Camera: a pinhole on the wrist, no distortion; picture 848 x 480 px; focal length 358.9 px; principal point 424.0 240.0 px. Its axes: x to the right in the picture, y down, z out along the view. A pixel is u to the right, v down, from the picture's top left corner.
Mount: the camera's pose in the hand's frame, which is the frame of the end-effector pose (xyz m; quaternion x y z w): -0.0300 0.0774 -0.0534 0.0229 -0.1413 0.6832 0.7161
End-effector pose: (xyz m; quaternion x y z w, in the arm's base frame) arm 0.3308 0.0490 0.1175 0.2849 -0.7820 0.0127 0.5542
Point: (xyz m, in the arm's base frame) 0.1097 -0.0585 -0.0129
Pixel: 398.4 164.2
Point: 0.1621 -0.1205 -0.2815
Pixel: 304.1 330.1
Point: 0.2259 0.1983 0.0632
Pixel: 786.5 396.9
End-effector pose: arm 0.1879 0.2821 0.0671 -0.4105 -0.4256 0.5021 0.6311
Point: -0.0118 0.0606 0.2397
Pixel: 264.5 376.5
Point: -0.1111 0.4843 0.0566
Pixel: outside the picture
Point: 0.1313 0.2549 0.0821
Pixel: 272.1 180.7
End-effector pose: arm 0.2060 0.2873 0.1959 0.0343 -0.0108 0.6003 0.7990
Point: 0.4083 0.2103 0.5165
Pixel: 271.0 146.6
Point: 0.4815 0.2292 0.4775
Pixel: 194.4 109.4
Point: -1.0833 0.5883 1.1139
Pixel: outside the picture
